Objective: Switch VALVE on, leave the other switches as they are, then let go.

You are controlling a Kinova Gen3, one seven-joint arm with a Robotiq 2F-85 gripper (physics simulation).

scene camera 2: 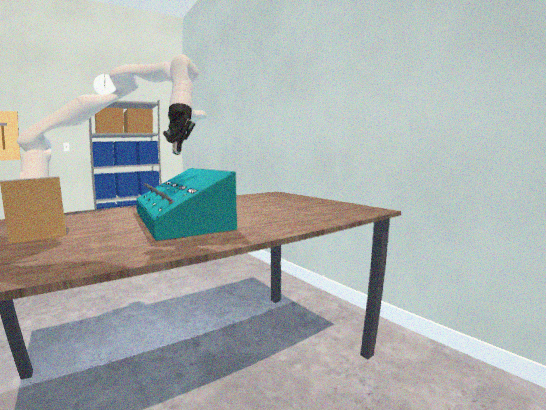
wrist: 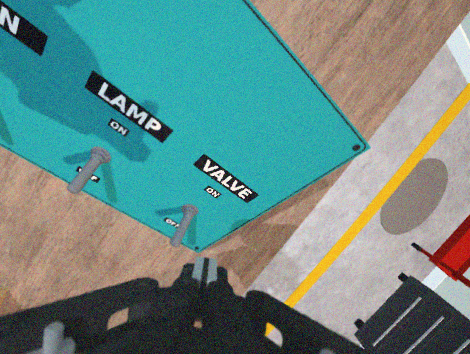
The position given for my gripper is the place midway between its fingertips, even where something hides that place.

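Through scene camera 2 I see a teal switch console (scene camera 2: 203,201), and my gripper (scene camera 2: 176,154) is there with it. The wrist view shows me the console (wrist: 214,115) again, as well as my gripper (wrist: 204,271).
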